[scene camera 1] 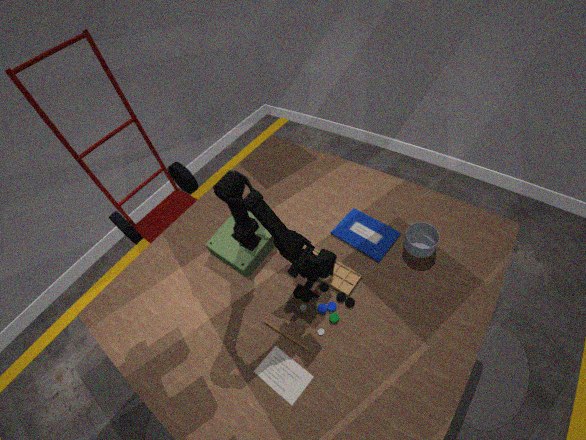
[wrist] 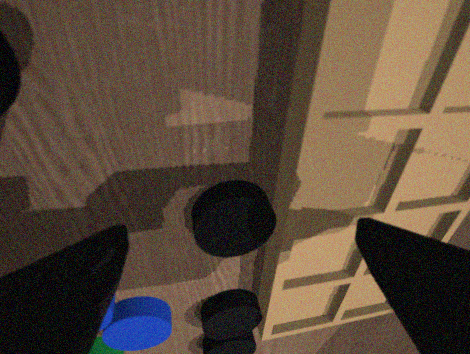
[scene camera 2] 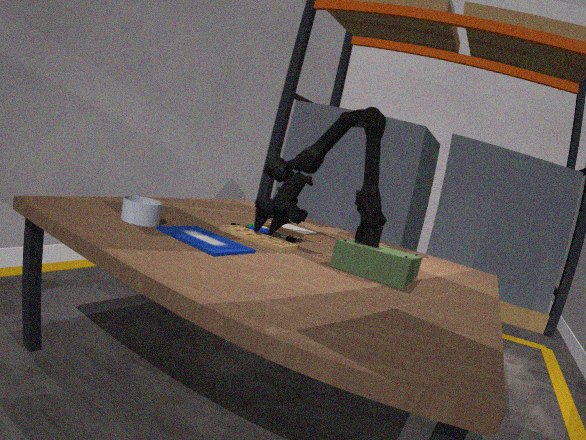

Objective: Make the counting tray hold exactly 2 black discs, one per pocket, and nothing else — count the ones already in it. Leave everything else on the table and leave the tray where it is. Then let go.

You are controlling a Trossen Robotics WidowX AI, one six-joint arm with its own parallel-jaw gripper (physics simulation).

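Note:
My gripper point(scene camera 1: 311, 295) point(scene camera 2: 264, 232) point(wrist: 244, 232) is open and empty, low over the table at the tray's long side. A black disc point(wrist: 234, 218) point(scene camera 1: 324, 287) lies flat between and below the fingertips, outside the tray. Two more black discs point(wrist: 231, 314) point(scene camera 1: 341, 297) lie close together beside the tray, and part of another black disc point(wrist: 6, 75) shows at the wrist view's left edge. The pale wooden counting tray point(wrist: 311, 165) point(scene camera 1: 355, 283) point(scene camera 2: 240, 233) has divided pockets. No disc shows in the pockets visible in the wrist view; the arm hides part of the tray in scene camera 1.
Blue discs point(scene camera 1: 322, 308) point(wrist: 137, 327), a green disc point(scene camera 1: 334, 318) point(wrist: 106, 346) and small white discs point(scene camera 1: 320, 331) lie near the gripper. Also on the table are a thin stick point(scene camera 1: 287, 335), a printed sheet point(scene camera 1: 284, 380), a blue folder point(scene camera 1: 345, 232) point(scene camera 2: 220, 247) and a clear bowl point(scene camera 1: 421, 241) point(scene camera 2: 141, 212).

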